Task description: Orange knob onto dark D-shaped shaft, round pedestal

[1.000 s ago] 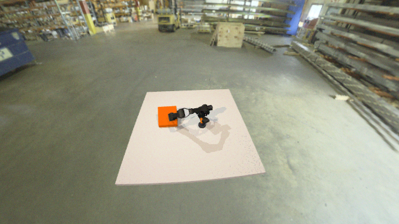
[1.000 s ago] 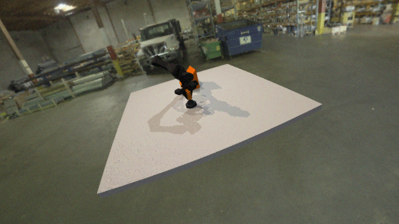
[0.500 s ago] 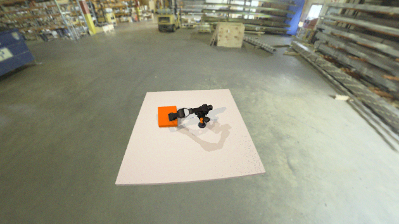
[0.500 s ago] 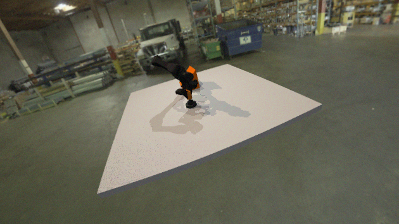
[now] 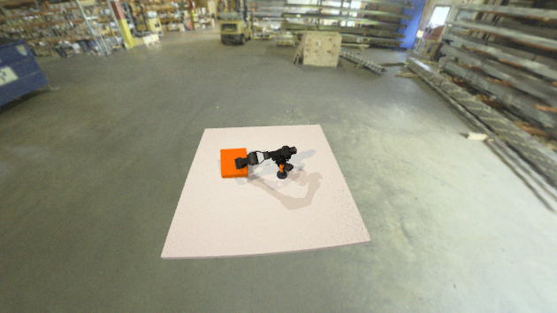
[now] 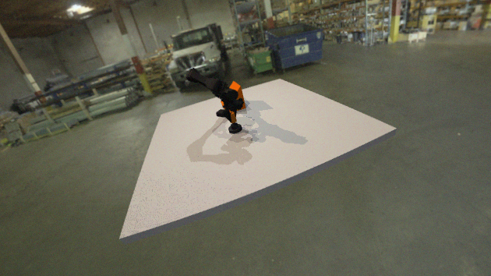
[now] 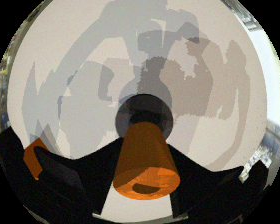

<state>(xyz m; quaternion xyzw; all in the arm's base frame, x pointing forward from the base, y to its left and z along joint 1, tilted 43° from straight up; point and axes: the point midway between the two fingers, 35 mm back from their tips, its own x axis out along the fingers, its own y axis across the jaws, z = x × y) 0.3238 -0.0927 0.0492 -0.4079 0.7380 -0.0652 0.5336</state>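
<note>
Right now my gripper tip is 20 mm below the orange knob. From my gripper tip the other things lie so: dark round pedestal (40 mm below).
</note>
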